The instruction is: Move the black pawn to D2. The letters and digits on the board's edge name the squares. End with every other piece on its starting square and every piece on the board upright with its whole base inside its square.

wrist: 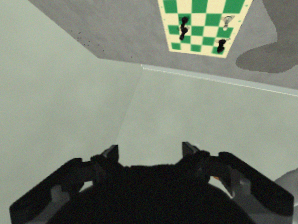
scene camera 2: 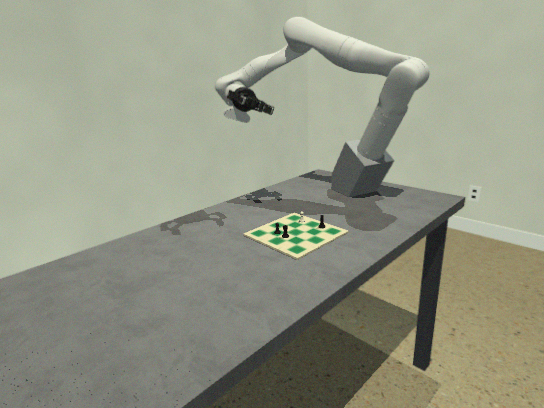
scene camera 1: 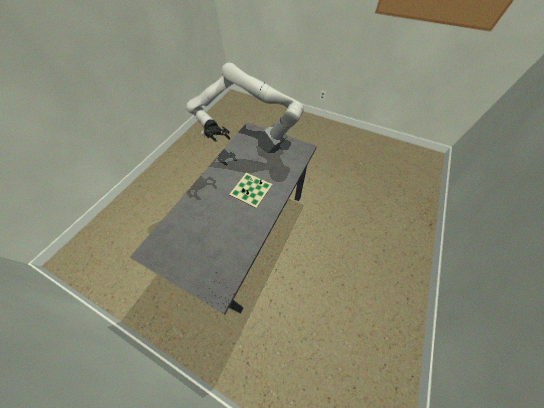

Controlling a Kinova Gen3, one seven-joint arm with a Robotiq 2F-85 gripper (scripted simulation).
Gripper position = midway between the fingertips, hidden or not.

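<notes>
In scene camera 2 I can see a green-and-cream chessboard (scene camera 2: 304, 238), and scene camera 1 gives me the green-and-cream chessboard (scene camera 1: 257, 191) as well. In the wrist view I see my gripper (wrist: 150, 150).
</notes>
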